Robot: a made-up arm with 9 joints.
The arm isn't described. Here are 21 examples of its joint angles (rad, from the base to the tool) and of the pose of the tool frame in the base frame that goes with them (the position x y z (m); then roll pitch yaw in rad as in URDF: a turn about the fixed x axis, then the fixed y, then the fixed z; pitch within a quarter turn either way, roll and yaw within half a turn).
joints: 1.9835 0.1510 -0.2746 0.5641 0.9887 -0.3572 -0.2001 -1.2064 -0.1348
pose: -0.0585 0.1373 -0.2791 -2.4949 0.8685 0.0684
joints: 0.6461 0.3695 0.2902 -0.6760 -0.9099 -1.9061 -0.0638 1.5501 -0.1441
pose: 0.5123 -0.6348 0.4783 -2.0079 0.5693 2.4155
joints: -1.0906 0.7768 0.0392 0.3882 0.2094 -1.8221 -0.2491 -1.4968 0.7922
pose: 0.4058 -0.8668 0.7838 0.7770 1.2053 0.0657
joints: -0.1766 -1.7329 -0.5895 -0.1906 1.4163 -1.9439 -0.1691 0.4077 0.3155
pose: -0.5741 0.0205 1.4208 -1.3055 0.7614 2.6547
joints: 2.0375 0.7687 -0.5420 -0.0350 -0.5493 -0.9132 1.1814 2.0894 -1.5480
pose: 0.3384 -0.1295 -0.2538 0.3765 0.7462 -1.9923
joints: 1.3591 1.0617 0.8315 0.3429 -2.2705 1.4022 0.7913 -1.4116 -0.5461
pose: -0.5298 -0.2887 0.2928 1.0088 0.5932 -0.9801
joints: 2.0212 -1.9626 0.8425 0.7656 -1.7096 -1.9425 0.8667 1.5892 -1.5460
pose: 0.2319 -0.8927 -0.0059 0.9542 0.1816 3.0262
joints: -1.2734 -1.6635 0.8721 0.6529 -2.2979 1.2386 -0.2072 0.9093 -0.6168
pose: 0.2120 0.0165 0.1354 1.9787 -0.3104 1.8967
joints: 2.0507 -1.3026 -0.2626 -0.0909 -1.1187 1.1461 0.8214 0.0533 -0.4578
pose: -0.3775 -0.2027 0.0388 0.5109 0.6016 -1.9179
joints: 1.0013 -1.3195 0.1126 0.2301 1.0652 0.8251 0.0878 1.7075 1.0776
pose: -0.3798 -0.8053 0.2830 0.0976 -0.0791 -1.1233
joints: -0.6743 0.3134 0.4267 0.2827 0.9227 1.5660 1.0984 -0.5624 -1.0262
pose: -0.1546 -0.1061 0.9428 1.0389 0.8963 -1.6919
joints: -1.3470 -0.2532 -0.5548 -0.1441 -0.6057 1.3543 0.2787 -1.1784 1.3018
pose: -0.1914 0.1169 0.2818 2.1052 -0.6684 -2.1538
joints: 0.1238 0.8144 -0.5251 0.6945 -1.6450 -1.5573 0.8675 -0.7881 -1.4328
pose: 0.6626 -1.0104 0.3894 3.0635 0.9997 2.4999
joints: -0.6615 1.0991 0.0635 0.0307 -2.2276 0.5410 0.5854 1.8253 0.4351
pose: -0.0441 -0.1680 0.2916 2.2324 -0.0544 -0.7652
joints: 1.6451 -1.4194 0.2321 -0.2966 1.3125 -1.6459 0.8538 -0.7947 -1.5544
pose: 0.3292 -1.2607 0.4435 -1.0115 0.3068 -2.7812
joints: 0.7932 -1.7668 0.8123 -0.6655 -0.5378 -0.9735 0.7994 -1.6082 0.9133
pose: -0.2656 -1.0728 1.1755 0.2690 -0.3294 -0.3350
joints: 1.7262 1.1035 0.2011 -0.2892 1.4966 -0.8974 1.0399 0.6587 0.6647
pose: 0.0881 0.5713 0.0050 -2.7672 -0.6725 -0.4611
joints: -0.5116 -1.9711 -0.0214 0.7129 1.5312 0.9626 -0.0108 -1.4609 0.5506
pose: -0.1123 -0.3479 0.3111 1.9819 -0.2226 0.4172
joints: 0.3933 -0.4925 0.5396 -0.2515 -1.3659 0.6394 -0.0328 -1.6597 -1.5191
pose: 0.1421 -1.0686 0.4295 -2.0947 -0.6187 2.7142
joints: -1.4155 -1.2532 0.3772 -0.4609 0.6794 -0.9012 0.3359 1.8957 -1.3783
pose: 0.1588 0.7021 0.5194 1.1758 -0.2903 -0.9766
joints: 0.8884 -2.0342 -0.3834 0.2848 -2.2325 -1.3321 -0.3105 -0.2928 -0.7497
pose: -0.5400 -0.5877 1.1561 -0.6073 0.3109 -0.7048
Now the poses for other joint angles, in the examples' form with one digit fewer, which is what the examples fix.
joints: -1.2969 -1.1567 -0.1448 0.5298 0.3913 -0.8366 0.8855 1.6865 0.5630
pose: -0.387 0.515 0.812 2.928 0.417 0.356
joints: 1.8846 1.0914 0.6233 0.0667 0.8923 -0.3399 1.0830 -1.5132 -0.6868
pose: -0.534 0.117 0.143 -1.233 -1.099 0.733
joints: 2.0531 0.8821 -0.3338 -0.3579 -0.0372 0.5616 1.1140 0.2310 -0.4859
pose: 0.216 -0.052 -0.787 2.123 -0.883 1.508
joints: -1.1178 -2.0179 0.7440 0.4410 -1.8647 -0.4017 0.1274 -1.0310 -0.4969
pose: -0.635 0.326 0.536 -2.338 0.356 1.317
